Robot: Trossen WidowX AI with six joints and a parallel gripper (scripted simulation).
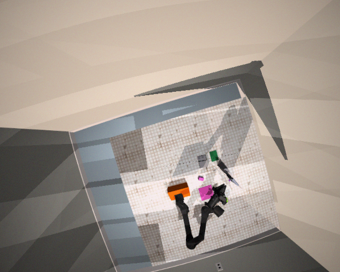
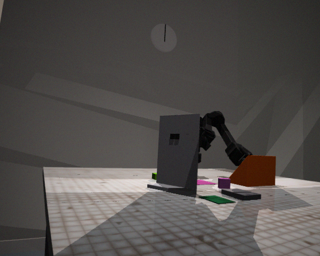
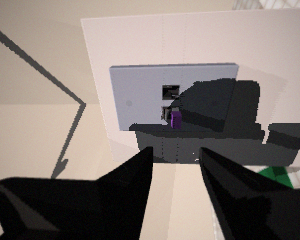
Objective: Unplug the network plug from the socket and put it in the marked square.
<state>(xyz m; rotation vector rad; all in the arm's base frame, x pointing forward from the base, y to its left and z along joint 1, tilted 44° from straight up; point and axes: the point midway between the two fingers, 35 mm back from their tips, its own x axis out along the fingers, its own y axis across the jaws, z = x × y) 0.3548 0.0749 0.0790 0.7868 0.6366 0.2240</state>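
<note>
My gripper tip is now 50 mm short of the purple network plug and 20 mm to the right of it. The rest, counted from my gripper tip: flat green square: 30 mm ahead, 200 mm to the left, 180 mm below; then upright panel: 70 mm ahead, 30 mm to the left, 70 mm below; then flat magenta square: 130 mm behind, 100 mm to the right, 180 mm below.
</note>
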